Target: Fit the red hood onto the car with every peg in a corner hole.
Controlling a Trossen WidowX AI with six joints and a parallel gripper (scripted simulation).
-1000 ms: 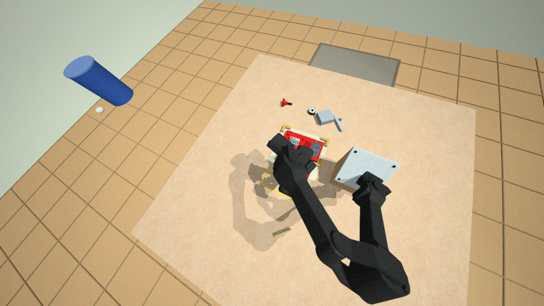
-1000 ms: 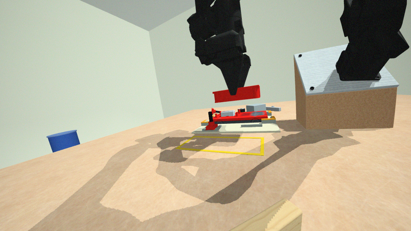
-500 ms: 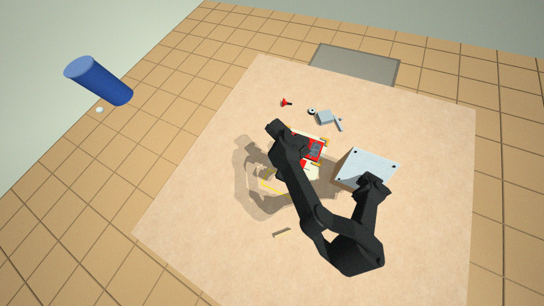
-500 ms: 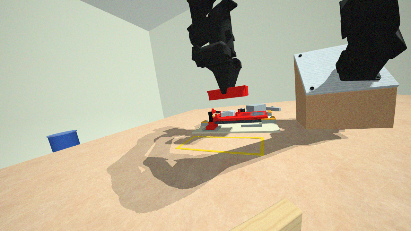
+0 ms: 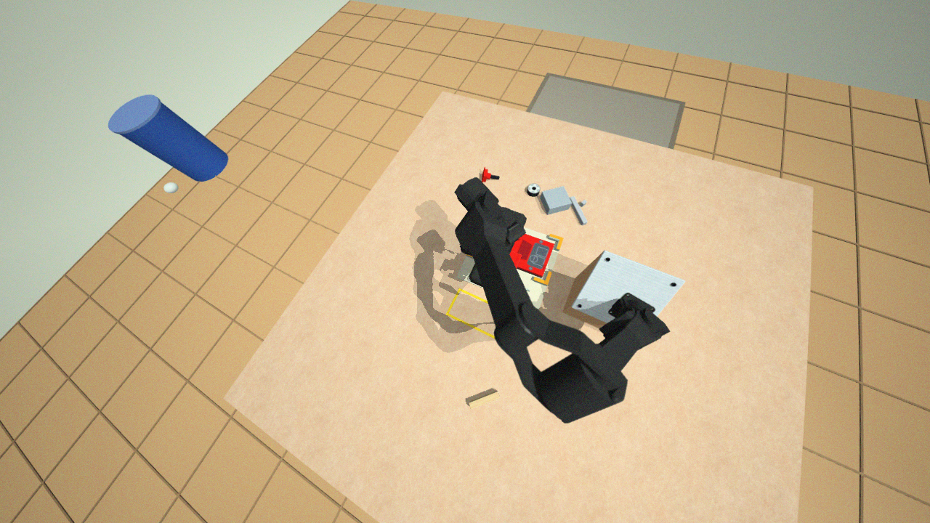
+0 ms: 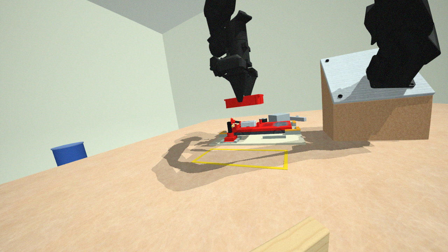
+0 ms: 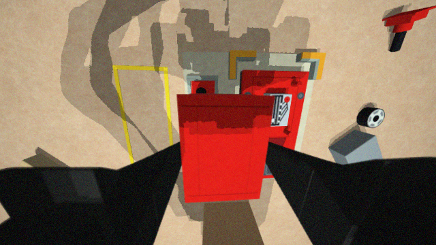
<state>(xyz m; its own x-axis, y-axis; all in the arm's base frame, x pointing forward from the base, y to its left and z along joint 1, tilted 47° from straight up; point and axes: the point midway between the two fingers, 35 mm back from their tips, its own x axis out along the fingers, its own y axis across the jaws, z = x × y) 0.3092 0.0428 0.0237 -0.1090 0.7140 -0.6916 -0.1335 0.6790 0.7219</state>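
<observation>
My gripper tip is now 3 cm short of the grey engine block, 9 cm to the left of it and 9 cm above it. Round my gripper tip: wheel: 5 cm ahead, 31 cm to the right, 10 cm below; then jig plate: 8 cm to the right, 10 cm below; then red hood: right at my gripper tip.
</observation>
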